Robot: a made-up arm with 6 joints.
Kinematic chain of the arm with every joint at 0, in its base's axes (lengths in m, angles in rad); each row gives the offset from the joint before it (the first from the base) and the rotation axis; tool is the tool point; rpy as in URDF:
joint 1: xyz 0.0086 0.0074 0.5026 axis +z
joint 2: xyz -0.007 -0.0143 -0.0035 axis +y
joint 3: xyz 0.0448 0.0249 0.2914 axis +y
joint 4: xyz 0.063 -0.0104 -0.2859 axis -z
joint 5: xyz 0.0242 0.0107 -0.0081 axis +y
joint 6: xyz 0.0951 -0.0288 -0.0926 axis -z
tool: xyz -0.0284 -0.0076 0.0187 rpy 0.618 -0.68 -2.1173
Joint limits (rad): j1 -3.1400..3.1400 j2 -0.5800..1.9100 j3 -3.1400..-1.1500 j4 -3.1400..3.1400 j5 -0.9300..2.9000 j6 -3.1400..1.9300
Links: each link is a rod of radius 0.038 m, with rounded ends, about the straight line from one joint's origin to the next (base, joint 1, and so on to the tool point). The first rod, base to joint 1, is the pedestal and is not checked.
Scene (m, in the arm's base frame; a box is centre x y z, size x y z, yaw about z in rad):
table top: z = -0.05
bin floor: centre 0.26 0.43 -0.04 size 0.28 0.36 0.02 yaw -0
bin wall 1: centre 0.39 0.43 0.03 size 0.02 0.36 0.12 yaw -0
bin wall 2: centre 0.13 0.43 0.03 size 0.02 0.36 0.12 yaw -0
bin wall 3: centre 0.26 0.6 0.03 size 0.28 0.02 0.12 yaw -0
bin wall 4: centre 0.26 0.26 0.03 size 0.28 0.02 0.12 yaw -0
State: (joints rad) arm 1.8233 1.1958 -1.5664 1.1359 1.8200 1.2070
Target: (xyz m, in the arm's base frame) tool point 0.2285 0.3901 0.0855
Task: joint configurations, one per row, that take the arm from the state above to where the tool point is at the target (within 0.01 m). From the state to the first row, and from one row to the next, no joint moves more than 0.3 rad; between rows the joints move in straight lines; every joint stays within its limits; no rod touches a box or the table.
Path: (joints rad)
1: 1.5277 1.2329 -1.5794 1.1292 1.7470 1.2182
2: 1.2320 1.2701 -1.5923 1.1225 1.6739 1.2294
3: 0.9364 1.3072 -1.6053 1.1158 1.6009 1.2406
4: 0.9516 1.4615 -1.7473 1.1439 1.5067 1.2764
5: 0.9669 1.6158 -1.8894 1.1720 1.4125 1.3123

